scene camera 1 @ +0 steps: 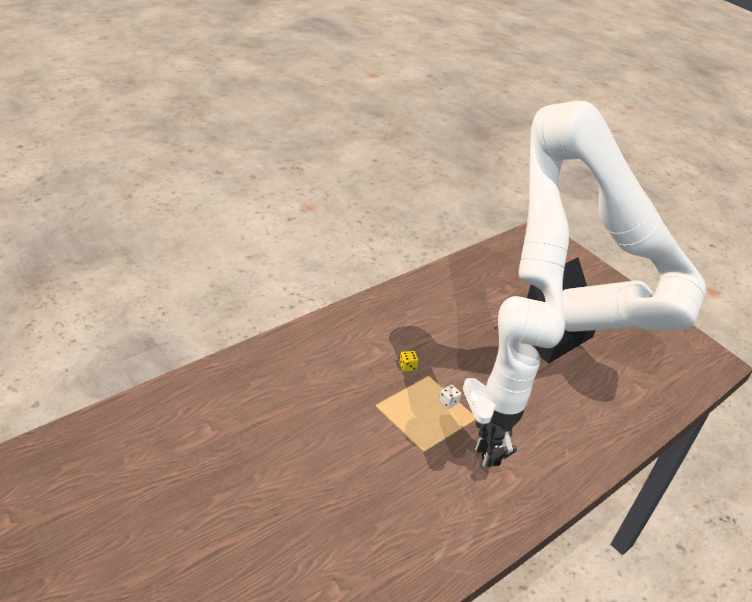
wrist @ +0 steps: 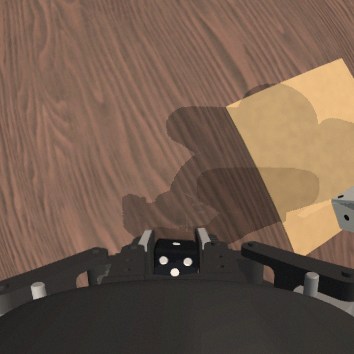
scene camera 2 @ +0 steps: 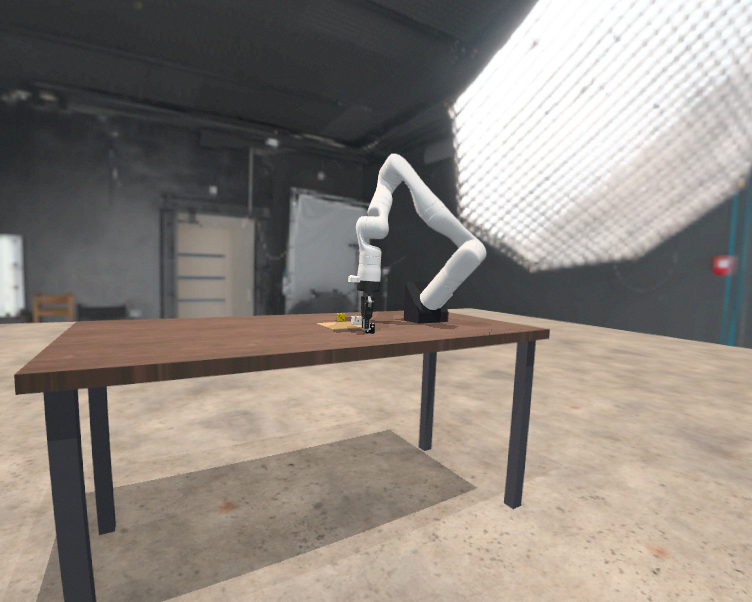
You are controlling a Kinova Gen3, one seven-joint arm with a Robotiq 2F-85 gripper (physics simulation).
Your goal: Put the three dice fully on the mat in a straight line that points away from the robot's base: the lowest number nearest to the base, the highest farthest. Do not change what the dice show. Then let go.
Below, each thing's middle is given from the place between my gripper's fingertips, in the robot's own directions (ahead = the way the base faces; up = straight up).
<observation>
Now: the tan mat [scene camera 1: 416, 411] 150 mm to the right of my hand, 30 mm ahead of it and 10 mm below it.
</observation>
